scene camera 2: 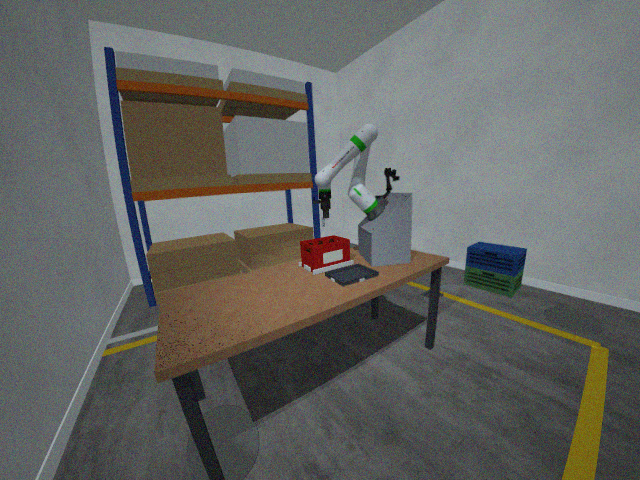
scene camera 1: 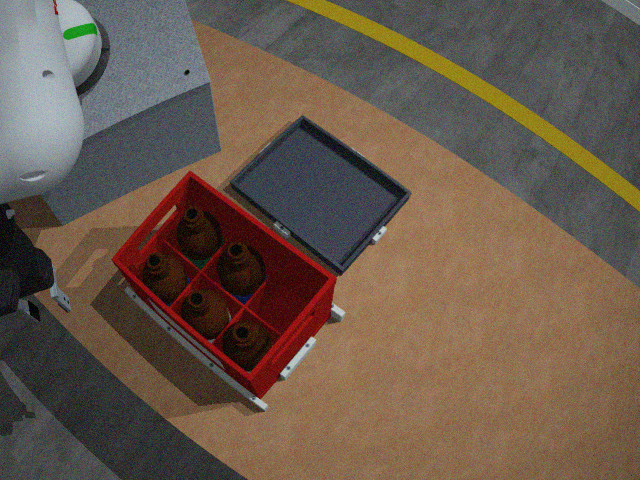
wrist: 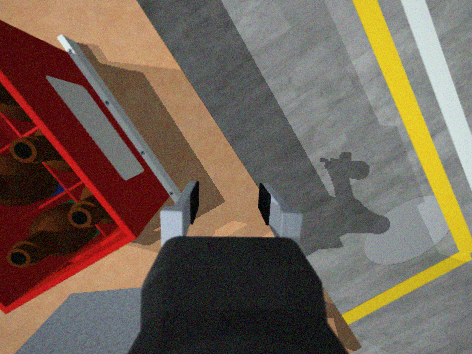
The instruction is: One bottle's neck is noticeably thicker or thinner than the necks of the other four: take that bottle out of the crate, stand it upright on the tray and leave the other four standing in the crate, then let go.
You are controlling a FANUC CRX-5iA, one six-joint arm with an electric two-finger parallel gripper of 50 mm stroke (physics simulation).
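Frame: origin at the arm's base, x left, y down, z back, level; metres.
Where they show: gripper, between the fingertips: [scene camera 2: 323, 226] [scene camera 1: 52, 310] [wrist: 229, 194]; arm's base, origin of its link: [scene camera 2: 377, 213].
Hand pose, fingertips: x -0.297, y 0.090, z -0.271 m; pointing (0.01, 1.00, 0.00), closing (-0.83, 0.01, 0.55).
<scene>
Each offset is from my fingertips to the top centre of the thing. "spot": to the spot under its first point. Level surfaces: height alone.
A red crate @[dz -0.133, dx +0.217, dy +0.053 m] [scene camera 1: 263, 384] [scene camera 2: 311, 259] [wrist: 127, 207] stands on the table with five brown bottles upright in it: a back-left bottle @[dz -0.045, dx +0.263, dy +0.066 m] [scene camera 1: 200, 237], a back-middle one @[dz -0.135, dx +0.260, dy +0.066 m] [scene camera 1: 242, 272], and a front row of a left bottle @[dz -0.048, dx +0.171, dy +0.066 m] [scene camera 1: 165, 279], a middle one @[dz -0.137, dx +0.169, dy +0.066 m] [scene camera 1: 206, 315] and a right one @[dz -0.217, dx +0.172, dy +0.066 m] [scene camera 1: 247, 347]. The back-right compartment is empty. Which neck differs I cannot tell. The dark tray @[spot: dz -0.122, dx +0.471, dy +0.223 m] [scene camera 1: 317, 193] [scene camera 2: 352, 273] lies empty beside the crate. My gripper [scene camera 1: 50, 308] [scene camera 2: 323, 223] [wrist: 229, 194] is open and empty, above and outside the crate's left end in scene camera 1.
White rails @[dz -0.132, dx +0.118, dy +0.199 m] [scene camera 1: 191, 347] [wrist: 125, 125] edge the crate's base on the table @[dy +0.228 m] [scene camera 1: 465, 310] [scene camera 2: 248, 304]. The grey robot pedestal [scene camera 1: 144, 121] [scene camera 2: 387, 232] stands near the crate and tray. A tall shelf rack [scene camera 2: 117, 139] stands behind the table. Stacked blue and green crates [scene camera 2: 496, 258] stand on the floor.
</scene>
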